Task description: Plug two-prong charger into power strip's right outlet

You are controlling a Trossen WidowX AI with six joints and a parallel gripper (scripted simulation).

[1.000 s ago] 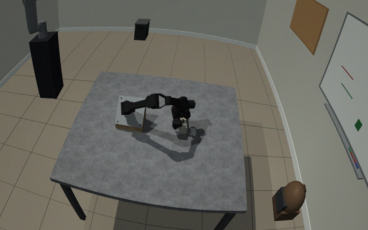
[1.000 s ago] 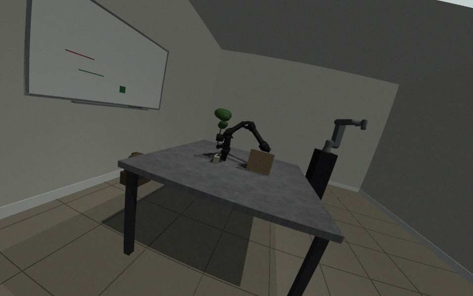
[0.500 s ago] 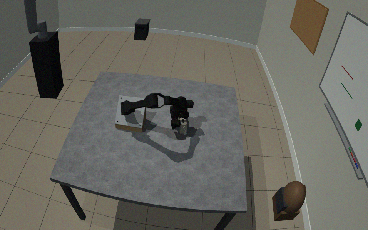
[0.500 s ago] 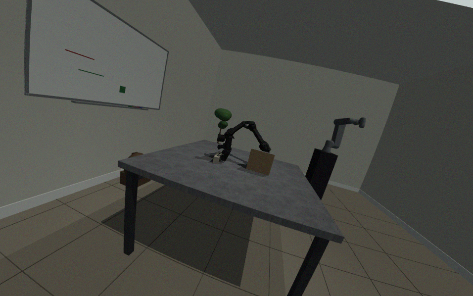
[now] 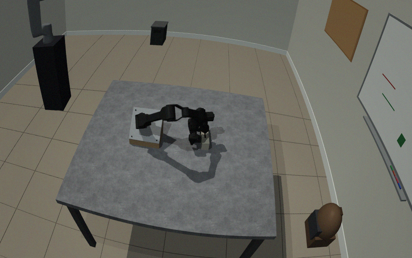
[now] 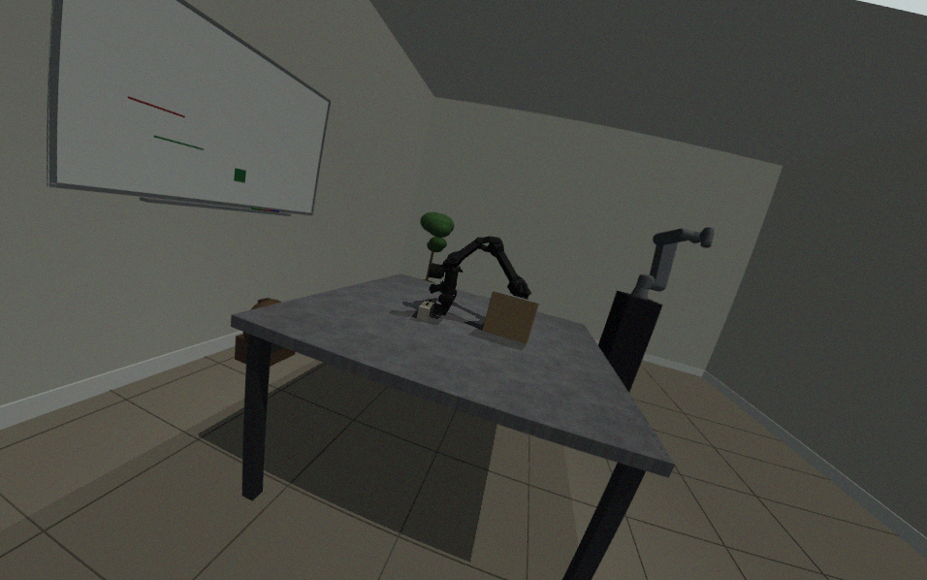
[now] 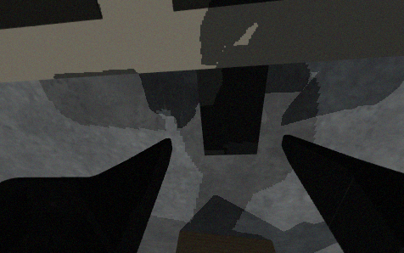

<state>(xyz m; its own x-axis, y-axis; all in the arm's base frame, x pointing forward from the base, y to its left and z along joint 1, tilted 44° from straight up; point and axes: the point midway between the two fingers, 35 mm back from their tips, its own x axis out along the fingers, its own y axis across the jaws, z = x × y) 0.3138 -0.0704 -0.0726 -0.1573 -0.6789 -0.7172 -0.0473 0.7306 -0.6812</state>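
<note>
My gripper tip is now 50 mm short of the dark charger and 10 mm below it.
</note>
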